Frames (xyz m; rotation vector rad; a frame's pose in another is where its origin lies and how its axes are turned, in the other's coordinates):
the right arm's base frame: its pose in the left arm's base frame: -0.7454 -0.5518 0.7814 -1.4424 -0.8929 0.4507
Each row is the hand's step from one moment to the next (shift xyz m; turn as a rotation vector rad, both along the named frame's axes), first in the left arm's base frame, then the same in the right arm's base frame.
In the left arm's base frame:
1: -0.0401 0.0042 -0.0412 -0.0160 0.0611 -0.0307
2: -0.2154 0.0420 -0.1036 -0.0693 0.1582 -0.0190
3: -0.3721 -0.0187 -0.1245 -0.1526 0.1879 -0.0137
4: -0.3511 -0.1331 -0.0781 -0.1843 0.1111 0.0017
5: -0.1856 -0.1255 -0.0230 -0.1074 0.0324 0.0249
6: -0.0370 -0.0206 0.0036 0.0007 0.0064 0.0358
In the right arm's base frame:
1: -0.0319 0.0305 0.0372 0.0281 0.0332 0.0551
2: -0.1272 0.0527 0.1999 0.0708 0.0209 0.1573
3: -0.2743 0.0274 0.2799 0.0430 -0.0007 0.2386
4: -0.3352 -0.0263 0.1845 -0.0300 -0.0326 0.2106
5: -0.2138 -0.0382 0.0596 -0.0357 -0.0460 0.0991
6: -0.0373 -0.0150 0.0139 0.0142 -0.0335 -0.0001

